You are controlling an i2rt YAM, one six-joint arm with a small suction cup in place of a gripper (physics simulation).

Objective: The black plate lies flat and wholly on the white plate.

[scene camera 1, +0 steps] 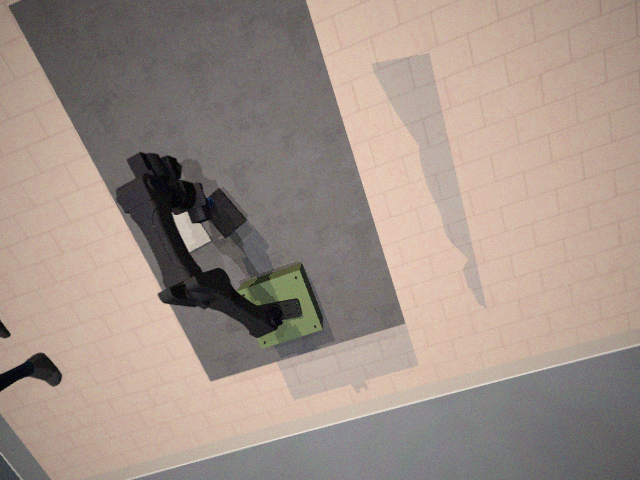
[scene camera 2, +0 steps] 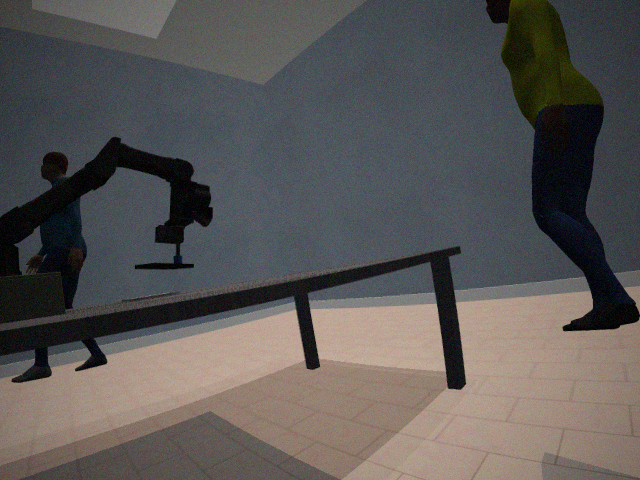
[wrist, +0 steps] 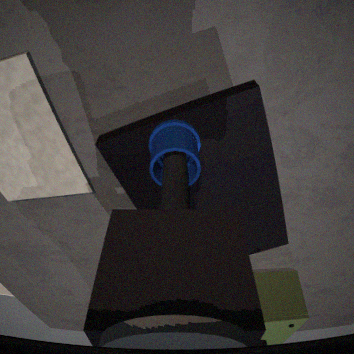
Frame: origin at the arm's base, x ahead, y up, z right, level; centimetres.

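Seen in the pictures: end effector, tool point: (scene camera 1: 211, 202) (scene camera 2: 177, 268) (wrist: 174, 134); arm's base, origin of the base link: (scene camera 1: 274, 311) (scene camera 2: 5, 281).
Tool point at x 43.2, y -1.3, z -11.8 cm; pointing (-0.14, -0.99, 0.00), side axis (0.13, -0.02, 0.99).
Offsets run from my tool point to a thing's top centre. "spot": to the spot under its first point. Level surfaces: height alone.
The black plate @[dx -4.3, dy +2.3, dz +2.9 cm] (scene camera 1: 227, 214) (scene camera 2: 155, 266) (wrist: 235, 165) hangs on my suction gripper, about level and well above the table top in scene camera 2. My gripper's blue suction cup (scene camera 1: 210, 202) (scene camera 2: 177, 259) (wrist: 175, 150) is on the plate's upper face, off its middle. The white plate @[dx -7.7, dy -7.0, dz -15.8 cm] (scene camera 1: 190, 232) (wrist: 40, 135) lies flat on the table, beside and below the black plate; in scene camera 1 the arm hides part of it, and in the wrist view it is cut off at the left edge. In scene camera 2 it shows as a thin edge @[spot: dx -8.7, dy -7.4, dz -9.2 cm] (scene camera 2: 149, 297). The two plates are apart.
A green base block (scene camera 1: 305, 310) (scene camera 2: 31, 294) (wrist: 282, 295) carries the arm (scene camera 1: 165, 242) (scene camera 2: 56, 198) on the grey table @[dy -7.6 cm] (scene camera 1: 268, 129) (scene camera 2: 248, 288). A person in yellow-green (scene camera 2: 542, 62) and one in teal (scene camera 2: 64, 222) stand beyond the table. Shadows cross the table near the plates.
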